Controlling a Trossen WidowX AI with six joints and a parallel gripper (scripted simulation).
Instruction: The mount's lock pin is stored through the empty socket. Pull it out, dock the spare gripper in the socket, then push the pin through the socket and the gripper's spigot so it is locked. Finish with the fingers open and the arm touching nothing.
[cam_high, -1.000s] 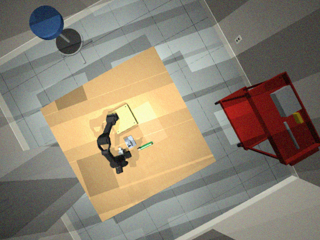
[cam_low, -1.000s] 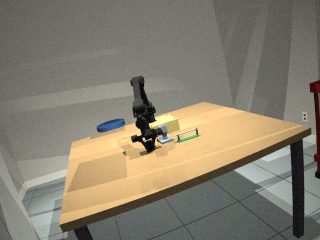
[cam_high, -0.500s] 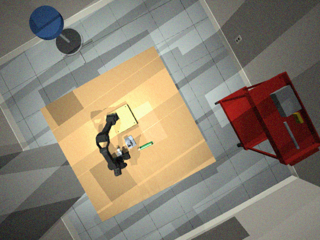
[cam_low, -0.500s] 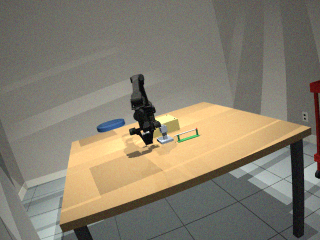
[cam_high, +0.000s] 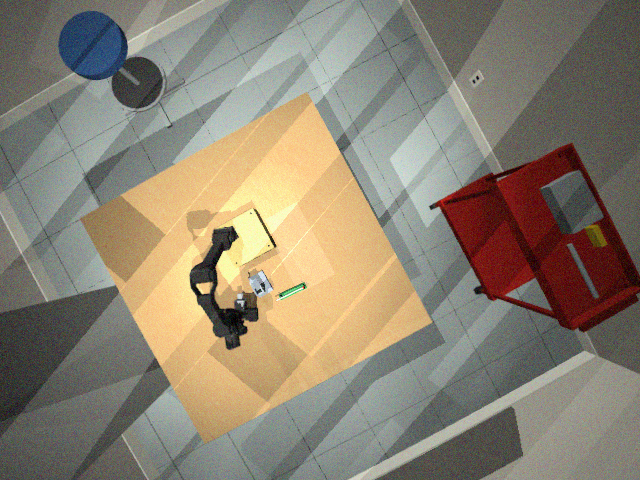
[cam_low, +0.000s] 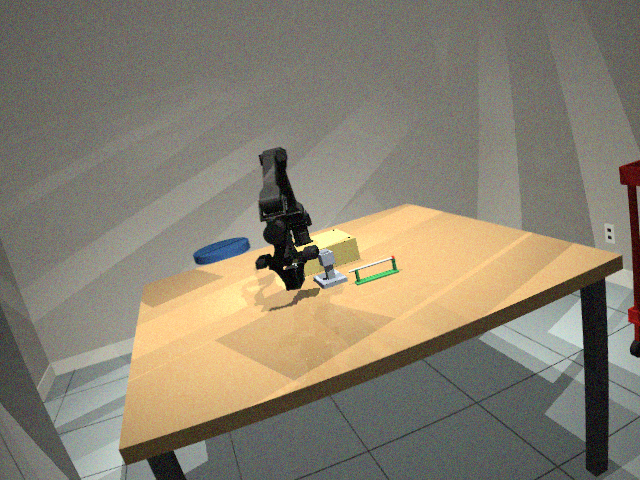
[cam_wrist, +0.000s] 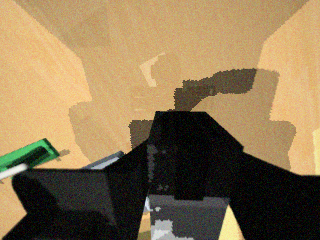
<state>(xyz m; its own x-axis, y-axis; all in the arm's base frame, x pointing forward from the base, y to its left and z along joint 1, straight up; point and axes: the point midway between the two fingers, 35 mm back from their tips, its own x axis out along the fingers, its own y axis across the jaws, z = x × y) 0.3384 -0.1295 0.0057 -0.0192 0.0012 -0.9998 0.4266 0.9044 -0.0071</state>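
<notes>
Now: the spare gripper 3 cm behind my gripper tip, 1 cm to the left of it and 2 cm above it. Round my gripper tip: green cradle 4 cm ahead, 25 cm to the left, 3 cm below; socket 6 cm behind, 13 cm to the left.
</notes>
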